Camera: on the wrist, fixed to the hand. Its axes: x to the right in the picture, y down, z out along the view.
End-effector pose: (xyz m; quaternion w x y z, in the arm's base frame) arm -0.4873 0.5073 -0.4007 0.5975 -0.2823 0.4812 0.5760
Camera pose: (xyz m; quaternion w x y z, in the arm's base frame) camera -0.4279 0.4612 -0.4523 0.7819 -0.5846 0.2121 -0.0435
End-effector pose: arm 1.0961 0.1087 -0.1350 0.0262 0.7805 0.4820 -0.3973
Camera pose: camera 1.0685 0.1833 -0.0904 0.3179 -0.2571 -0.8833 0.2294
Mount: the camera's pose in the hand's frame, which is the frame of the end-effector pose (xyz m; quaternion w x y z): 0.0197 -0.0764 -0.0457 0.7092 0.0145 0.0995 -0.6978
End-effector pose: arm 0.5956 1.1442 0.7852 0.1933 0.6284 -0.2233 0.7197
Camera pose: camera 0.5982 1.2330 0.8057 0.6524 0.5327 0.3098 0.4413
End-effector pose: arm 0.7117 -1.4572 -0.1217 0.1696 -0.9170 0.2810 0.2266
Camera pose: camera 0.7861 -1.4259 -0.0794 0.2637 -0.8665 -0.4204 -0.0530
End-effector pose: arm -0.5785 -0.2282 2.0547 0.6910 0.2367 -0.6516 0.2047
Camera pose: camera -0.4953 -0.2630 2.0680 0.6943 0.6122 -0.2252 -0.3040
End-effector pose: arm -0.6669 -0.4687 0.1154 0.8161 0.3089 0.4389 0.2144
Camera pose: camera -0.6894 -0.4968 0.0316 0.6802 -0.0967 0.6111 -0.3930
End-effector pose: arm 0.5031 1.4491 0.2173 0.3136 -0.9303 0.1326 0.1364
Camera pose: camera 0.5546 1.4763 0.2875 0.3179 -0.7613 -0.5219 -0.2166
